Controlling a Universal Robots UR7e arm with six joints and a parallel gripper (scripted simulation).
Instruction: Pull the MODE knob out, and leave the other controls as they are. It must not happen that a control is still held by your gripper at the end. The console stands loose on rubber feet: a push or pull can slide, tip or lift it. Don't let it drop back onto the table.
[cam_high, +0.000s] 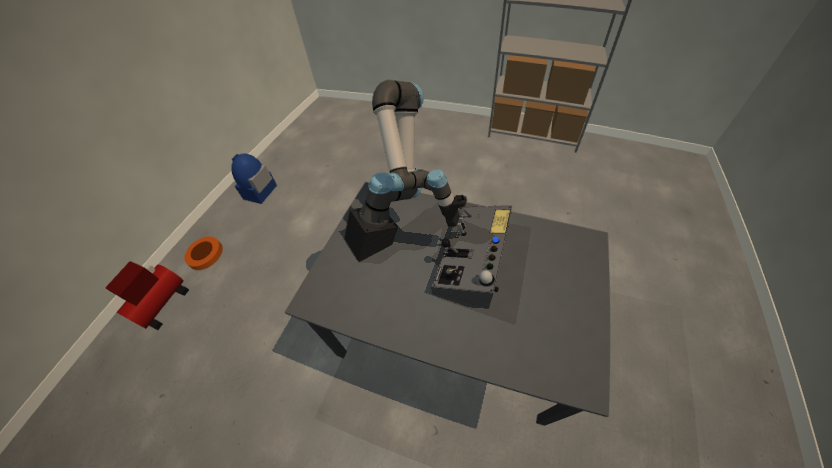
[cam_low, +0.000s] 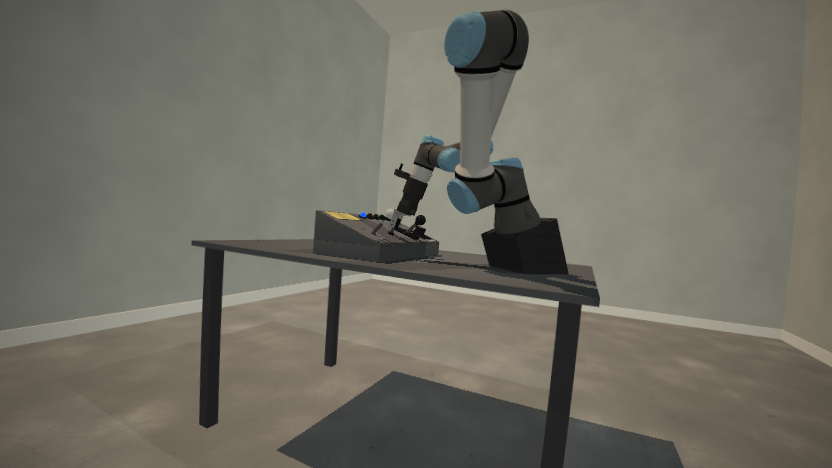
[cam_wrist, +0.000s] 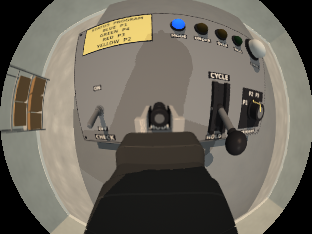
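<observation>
Right now the mode knob is 10 mm below my hand. Also, from my hand: black ball lever: 120 mm to the right, 10 mm below, 10 mm behind; then grey sloped console: 60 mm to the right, 40 mm below, 40 mm ahead; then rotary switch: 230 mm to the right, 40 mm ahead, 20 mm below.
</observation>
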